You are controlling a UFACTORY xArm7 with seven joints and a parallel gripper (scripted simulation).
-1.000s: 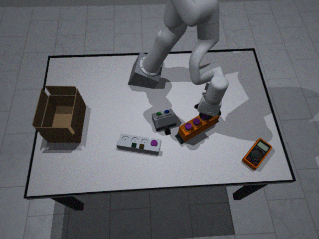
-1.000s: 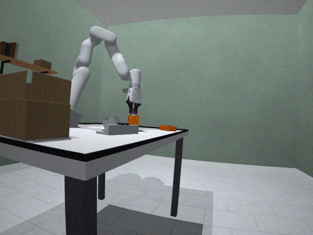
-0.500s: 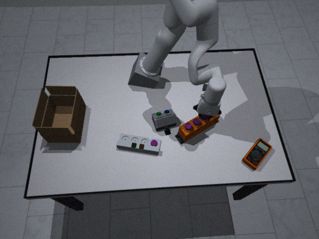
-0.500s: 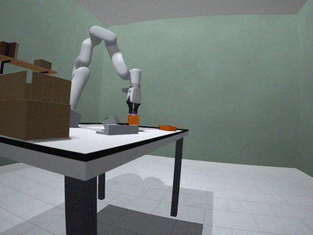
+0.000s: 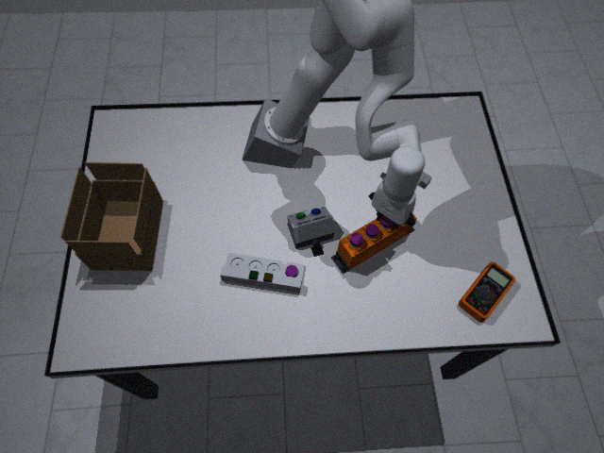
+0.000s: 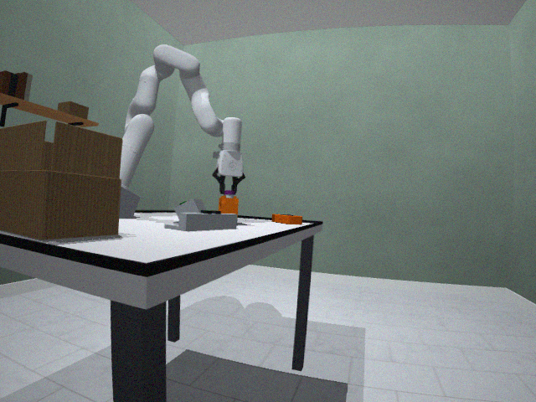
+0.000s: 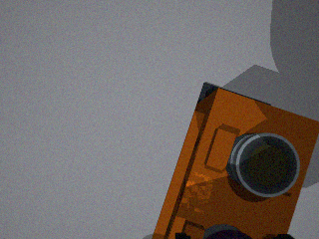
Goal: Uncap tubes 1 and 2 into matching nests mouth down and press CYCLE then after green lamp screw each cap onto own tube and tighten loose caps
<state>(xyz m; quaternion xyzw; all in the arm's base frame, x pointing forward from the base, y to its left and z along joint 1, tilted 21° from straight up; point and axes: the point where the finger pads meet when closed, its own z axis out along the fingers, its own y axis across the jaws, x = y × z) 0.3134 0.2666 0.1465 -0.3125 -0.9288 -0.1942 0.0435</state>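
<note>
The purple cap lies 10 mm below my hand. From my hand the other things lie so: tube 1: 30 mm behind, 40 mm to the left, 20 mm below; blue key: 50 mm behind, 190 mm to the right, 60 mm below; grey key housing: 20 mm behind, 210 mm to the right, 80 mm below.
</note>
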